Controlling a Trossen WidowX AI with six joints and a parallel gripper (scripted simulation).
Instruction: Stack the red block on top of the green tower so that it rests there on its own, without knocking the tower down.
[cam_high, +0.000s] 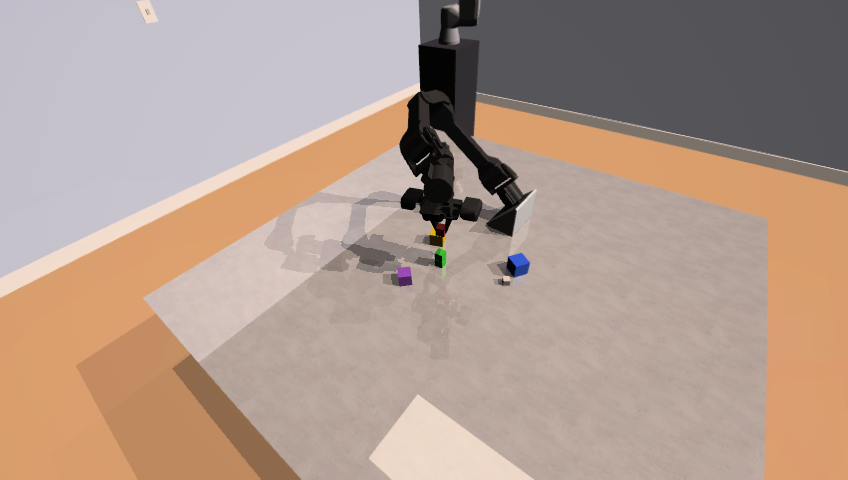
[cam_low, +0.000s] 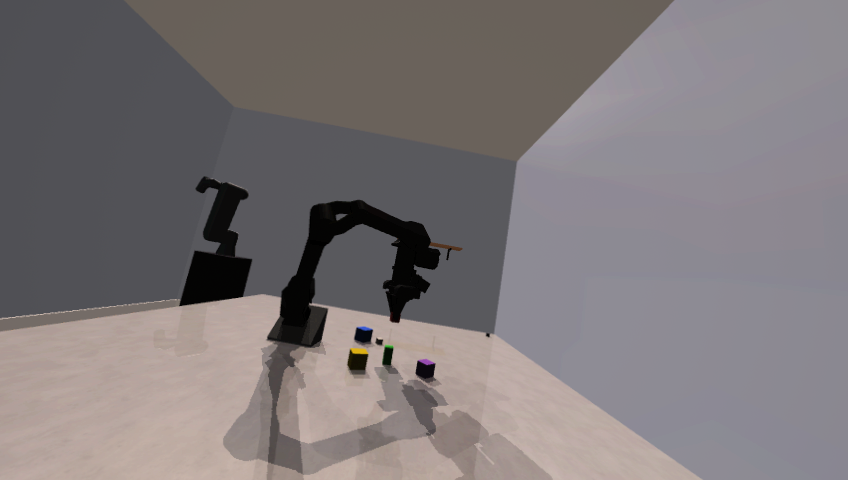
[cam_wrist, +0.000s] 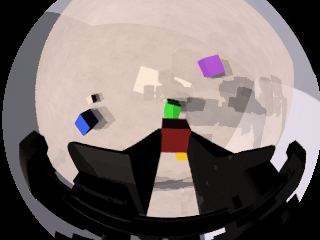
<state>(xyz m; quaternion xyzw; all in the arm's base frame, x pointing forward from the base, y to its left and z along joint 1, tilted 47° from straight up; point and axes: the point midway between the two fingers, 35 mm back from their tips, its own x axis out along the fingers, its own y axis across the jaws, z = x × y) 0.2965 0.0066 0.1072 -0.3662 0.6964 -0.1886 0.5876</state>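
My gripper tip is now 100 mm above the yellow cube, 70 mm past it and 60 mm to the left of it. From my gripper tip the other things lie so: red block right at my gripper tip; white cube 170 mm to the left, 110 mm below, 40 mm behind; purple cube 100 mm below, 100 mm ahead, 40 mm to the right.
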